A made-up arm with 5 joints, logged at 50 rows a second.
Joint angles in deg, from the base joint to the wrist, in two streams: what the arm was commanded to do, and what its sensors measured. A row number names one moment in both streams.
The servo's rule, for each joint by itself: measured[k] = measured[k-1] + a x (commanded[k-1-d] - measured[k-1]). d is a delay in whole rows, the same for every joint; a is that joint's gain. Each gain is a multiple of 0.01, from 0.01 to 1. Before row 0 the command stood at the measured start. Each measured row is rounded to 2 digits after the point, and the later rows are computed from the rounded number. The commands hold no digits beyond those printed.
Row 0, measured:
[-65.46 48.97 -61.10 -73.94 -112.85]
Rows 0 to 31, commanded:
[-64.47 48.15 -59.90 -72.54 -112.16]
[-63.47 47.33 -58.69 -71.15 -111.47]
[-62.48 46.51 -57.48 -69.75 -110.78]
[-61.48 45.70 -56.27 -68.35 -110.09]
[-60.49 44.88 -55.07 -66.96 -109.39]
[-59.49 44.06 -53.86 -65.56 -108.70]
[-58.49 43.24 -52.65 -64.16 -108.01]
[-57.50 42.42 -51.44 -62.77 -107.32]
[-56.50 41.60 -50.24 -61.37 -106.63]
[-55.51 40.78 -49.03 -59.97 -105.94]
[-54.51 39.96 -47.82 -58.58 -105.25]
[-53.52 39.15 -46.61 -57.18 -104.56]
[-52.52 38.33 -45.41 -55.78 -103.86]
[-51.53 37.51 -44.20 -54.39 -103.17]
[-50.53 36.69 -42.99 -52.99 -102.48]
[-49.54 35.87 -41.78 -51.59 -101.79]
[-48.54 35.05 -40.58 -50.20 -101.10]
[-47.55 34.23 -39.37 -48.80 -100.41]
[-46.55 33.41 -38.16 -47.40 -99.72]
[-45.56 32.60 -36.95 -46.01 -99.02]
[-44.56 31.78 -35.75 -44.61 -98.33]
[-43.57 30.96 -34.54 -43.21 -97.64]
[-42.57 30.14 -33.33 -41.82 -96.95]
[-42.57 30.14 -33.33 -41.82 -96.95]
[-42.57 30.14 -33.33 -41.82 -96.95]
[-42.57 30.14 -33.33 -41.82 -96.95]
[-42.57 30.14 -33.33 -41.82 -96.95]
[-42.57 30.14 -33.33 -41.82 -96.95]
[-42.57 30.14 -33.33 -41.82 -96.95]
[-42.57 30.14 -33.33 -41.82 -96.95]
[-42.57 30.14 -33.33 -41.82 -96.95]
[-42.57 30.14 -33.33 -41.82 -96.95]
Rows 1 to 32, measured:
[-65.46 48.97 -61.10 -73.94 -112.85]
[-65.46 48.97 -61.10 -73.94 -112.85]
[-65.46 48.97 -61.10 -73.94 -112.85]
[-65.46 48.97 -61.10 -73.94 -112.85]
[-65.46 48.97 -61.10 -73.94 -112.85]
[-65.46 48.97 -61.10 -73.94 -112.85]
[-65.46 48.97 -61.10 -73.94 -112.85]
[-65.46 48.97 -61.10 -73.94 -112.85]
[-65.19 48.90 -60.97 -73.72 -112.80]
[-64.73 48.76 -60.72 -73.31 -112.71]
[-64.12 48.56 -60.36 -72.74 -112.57]
[-63.41 48.30 -59.91 -72.04 -112.40]
[-62.62 47.99 -59.38 -71.23 -112.19]
[-61.77 47.64 -58.77 -70.32 -111.95]
[-60.88 47.24 -58.10 -69.33 -111.67]
[-59.97 46.81 -57.37 -68.28 -111.37]
[-59.03 46.34 -56.59 -67.17 -111.04]
[-58.08 45.84 -55.76 -66.02 -110.68]
[-57.12 45.31 -54.89 -64.83 -110.30]
[-56.15 44.76 -53.98 -63.61 -109.90]
[-55.17 44.18 -53.04 -62.36 -109.48]
[-54.19 43.58 -52.07 -61.08 -109.04]
[-53.20 42.96 -51.07 -59.79 -108.58]
[-52.21 42.32 -50.05 -58.48 -108.10]
[-51.22 41.67 -49.01 -57.16 -107.61]
[-50.23 41.00 -47.95 -55.82 -107.11]
[-49.24 40.32 -46.87 -54.47 -106.59]
[-48.25 39.63 -45.78 -53.12 -106.06]
[-47.25 38.92 -44.68 -51.76 -105.52]
[-46.26 38.20 -43.56 -50.39 -104.97]
[-45.26 37.47 -42.43 -49.02 -104.41]
[-44.53 36.81 -41.43 -47.87 -103.89]
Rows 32 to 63, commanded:
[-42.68 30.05 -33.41 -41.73 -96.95]
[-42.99 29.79 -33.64 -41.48 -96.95]
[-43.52 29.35 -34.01 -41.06 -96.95]
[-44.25 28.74 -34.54 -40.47 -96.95]
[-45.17 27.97 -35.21 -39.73 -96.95]
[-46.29 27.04 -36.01 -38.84 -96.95]
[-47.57 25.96 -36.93 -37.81 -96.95]
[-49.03 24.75 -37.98 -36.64 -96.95]
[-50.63 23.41 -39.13 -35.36 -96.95]
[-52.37 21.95 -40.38 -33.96 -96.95]
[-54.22 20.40 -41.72 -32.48 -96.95]
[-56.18 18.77 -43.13 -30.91 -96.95]
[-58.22 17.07 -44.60 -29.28 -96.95]
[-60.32 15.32 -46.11 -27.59 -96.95]
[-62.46 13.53 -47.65 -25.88 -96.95]
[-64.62 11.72 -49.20 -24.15 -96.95]
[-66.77 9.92 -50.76 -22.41 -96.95]
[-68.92 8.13 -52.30 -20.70 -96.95]
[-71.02 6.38 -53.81 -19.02 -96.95]
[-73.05 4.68 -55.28 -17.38 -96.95]
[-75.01 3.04 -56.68 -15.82 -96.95]
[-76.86 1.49 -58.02 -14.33 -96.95]
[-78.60 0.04 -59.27 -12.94 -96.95]
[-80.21 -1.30 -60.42 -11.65 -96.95]
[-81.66 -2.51 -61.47 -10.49 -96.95]
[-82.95 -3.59 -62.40 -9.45 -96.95]
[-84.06 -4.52 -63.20 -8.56 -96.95]
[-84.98 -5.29 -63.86 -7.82 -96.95]
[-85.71 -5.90 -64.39 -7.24 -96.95]
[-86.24 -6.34 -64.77 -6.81 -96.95]
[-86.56 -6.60 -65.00 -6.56 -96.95]
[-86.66 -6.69 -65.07 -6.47 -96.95]
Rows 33 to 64, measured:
[-44.00 36.21 -40.54 -46.90 -103.40]
[-43.61 35.66 -39.75 -46.09 -102.95]
[-43.33 35.16 -39.04 -45.41 -102.53]
[-43.12 34.71 -38.41 -44.84 -102.14]
[-42.97 34.30 -37.85 -44.36 -101.78]
[-42.86 33.93 -37.35 -43.95 -101.44]
[-42.78 33.59 -36.91 -43.61 -101.13]
[-42.72 33.28 -36.52 -43.32 -100.84]
[-42.71 32.99 -36.18 -43.07 -100.57]
[-42.79 32.70 -35.90 -42.82 -100.32]
[-42.99 32.40 -35.69 -42.54 -100.08]
[-43.33 32.07 -35.56 -42.21 -99.86]
[-43.83 31.70 -35.52 -41.81 -99.66]
[-44.49 31.28 -35.57 -41.33 -99.47]
[-45.32 30.80 -35.72 -40.77 -99.29]
[-46.32 30.26 -35.97 -40.11 -99.13]
[-47.48 29.64 -36.32 -39.35 -98.98]
[-48.80 28.95 -36.77 -38.49 -98.84]
[-50.26 28.18 -37.31 -37.53 -98.71]
[-51.86 27.33 -37.95 -36.47 -98.59]
[-53.58 26.41 -38.68 -35.32 -98.48]
[-55.40 25.41 -39.50 -34.08 -98.37]
[-57.31 24.34 -40.40 -32.77 -98.27]
[-59.28 23.20 -41.37 -31.39 -98.18]
[-61.30 22.00 -42.40 -29.95 -98.09]
[-63.36 20.75 -43.49 -28.47 -98.01]
[-65.43 19.46 -44.63 -26.96 -97.94]
[-67.49 18.13 -45.80 -25.43 -97.87]
[-69.52 16.77 -47.00 -23.89 -97.81]
[-71.50 15.39 -48.21 -22.36 -97.75]
[-73.42 14.01 -49.43 -20.85 -97.69]
[-75.25 12.63 -50.64 -19.38 -97.64]

